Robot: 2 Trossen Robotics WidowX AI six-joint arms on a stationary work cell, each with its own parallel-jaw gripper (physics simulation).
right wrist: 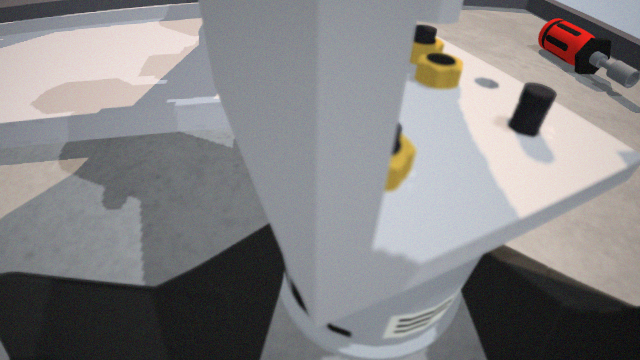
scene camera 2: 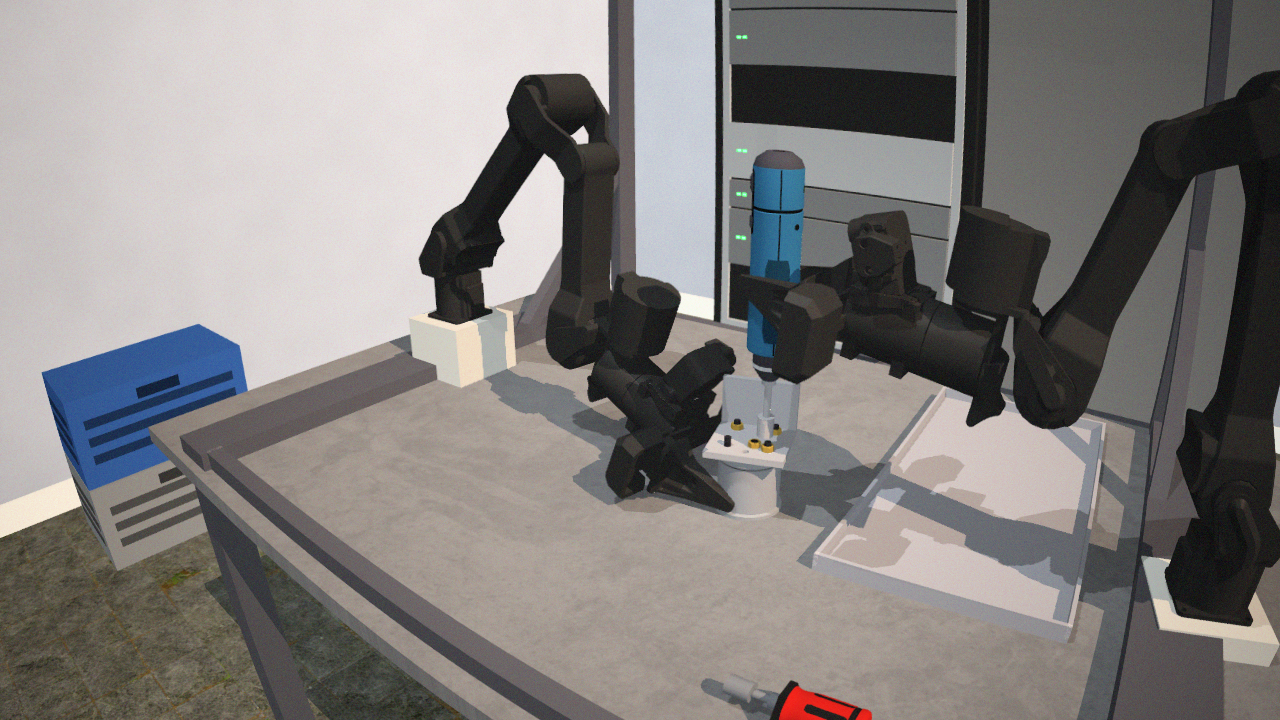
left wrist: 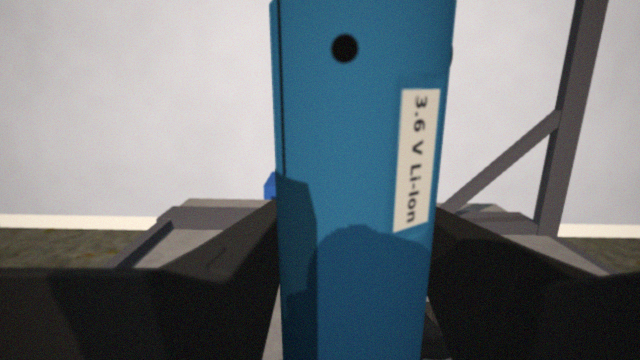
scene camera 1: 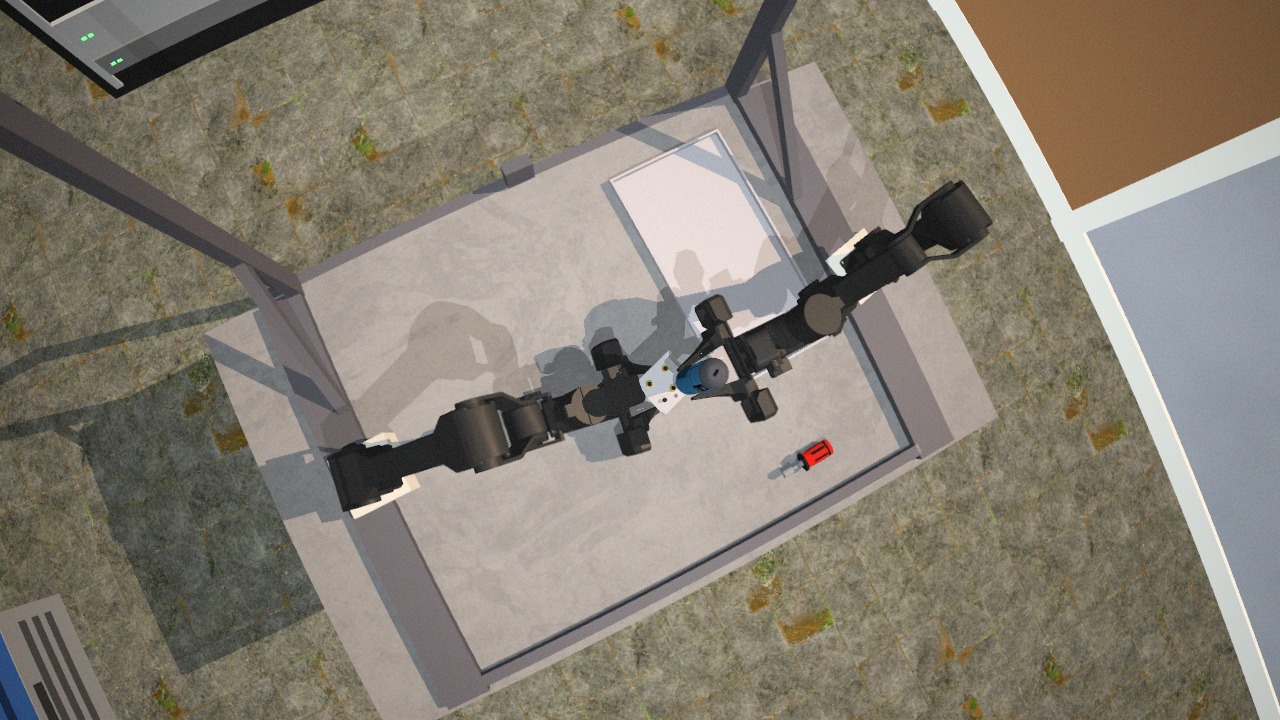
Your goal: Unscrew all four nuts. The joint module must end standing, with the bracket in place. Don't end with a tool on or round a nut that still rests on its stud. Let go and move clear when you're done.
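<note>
The white joint module stands upright with the bracket on top. My right gripper is shut on the module's body. My left gripper is shut on the blue power driver, held upright, its socket just above the plate. One stud is bare. A loose yellow nut lies on the plate. Nuts sit on the other studs.
A white tray lies beside the module. A red hand driver lies on the table. The bracket's upright wall blocks part of the right wrist view. Frame posts stand at the table's ends.
</note>
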